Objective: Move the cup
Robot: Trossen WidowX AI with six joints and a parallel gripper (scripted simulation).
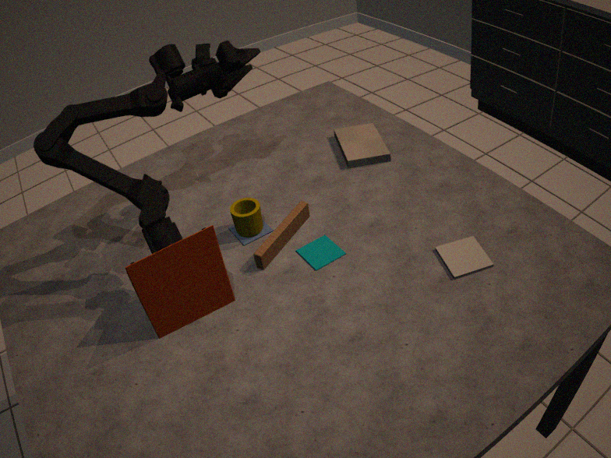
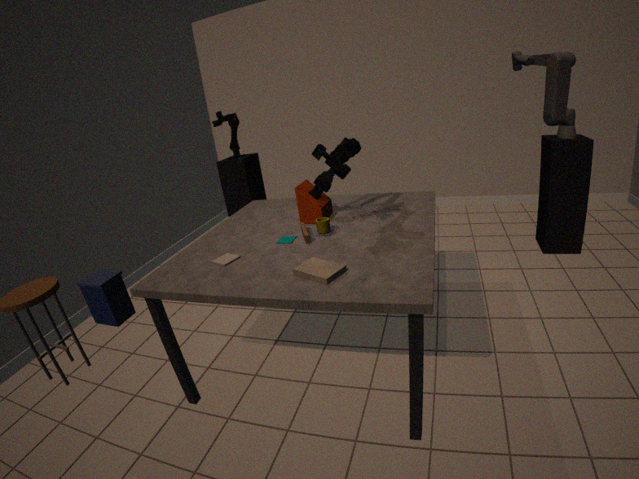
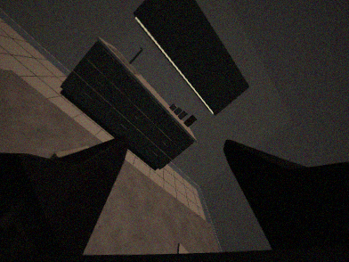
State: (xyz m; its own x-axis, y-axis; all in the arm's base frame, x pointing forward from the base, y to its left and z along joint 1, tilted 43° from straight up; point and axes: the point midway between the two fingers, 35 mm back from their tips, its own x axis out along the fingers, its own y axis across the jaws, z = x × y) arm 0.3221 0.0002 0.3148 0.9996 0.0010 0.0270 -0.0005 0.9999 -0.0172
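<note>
Now: gripper tip 340 mm above the yellow cup, 140 mm past it and 110 mm to the left of it. Round my gripper tip: wooden block 360 mm below, 190 mm to the right, 90 mm behind; then teal pad 380 mm below, 280 mm to the right, 40 mm behind; then pale blue pad 380 mm below, 130 mm behind, 110 mm to the right.
</note>
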